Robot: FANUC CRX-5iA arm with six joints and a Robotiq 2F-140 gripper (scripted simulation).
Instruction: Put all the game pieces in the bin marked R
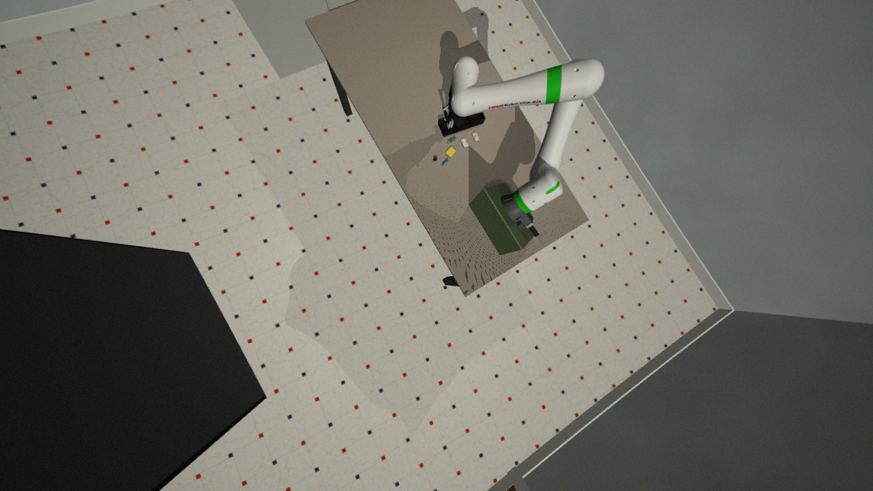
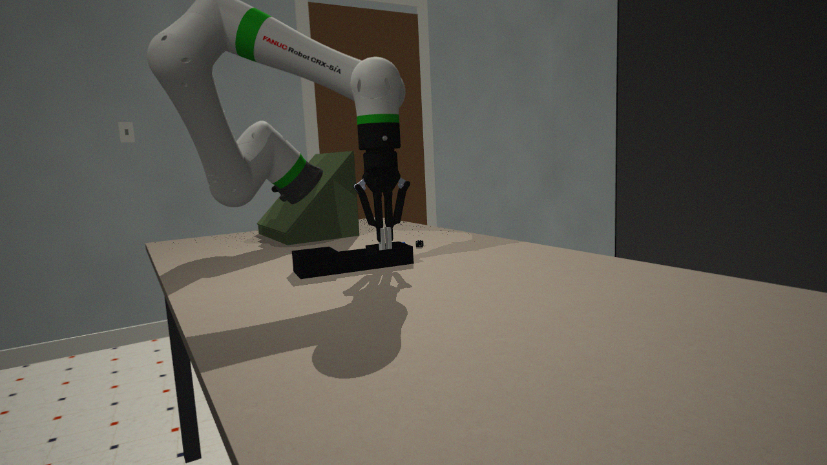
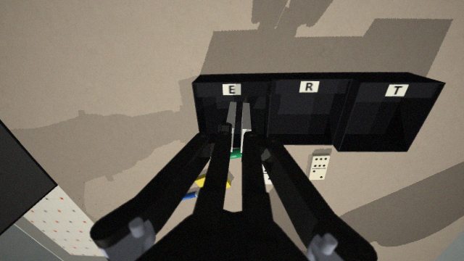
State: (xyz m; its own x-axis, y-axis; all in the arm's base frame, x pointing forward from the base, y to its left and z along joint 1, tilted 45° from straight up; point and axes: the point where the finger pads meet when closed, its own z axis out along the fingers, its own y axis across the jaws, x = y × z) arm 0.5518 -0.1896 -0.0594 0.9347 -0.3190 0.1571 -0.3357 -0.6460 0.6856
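The black die lies 180 mm to the left of my hand, 100 mm behind it and 40 mm below it. Round my hand: green battery 70 mm behind, 40 mm below, 30 mm to the left; then bin R 80 mm to the right, 30 mm below, 20 mm behind; then yellow block 120 mm behind, 80 mm to the left, 40 mm below.
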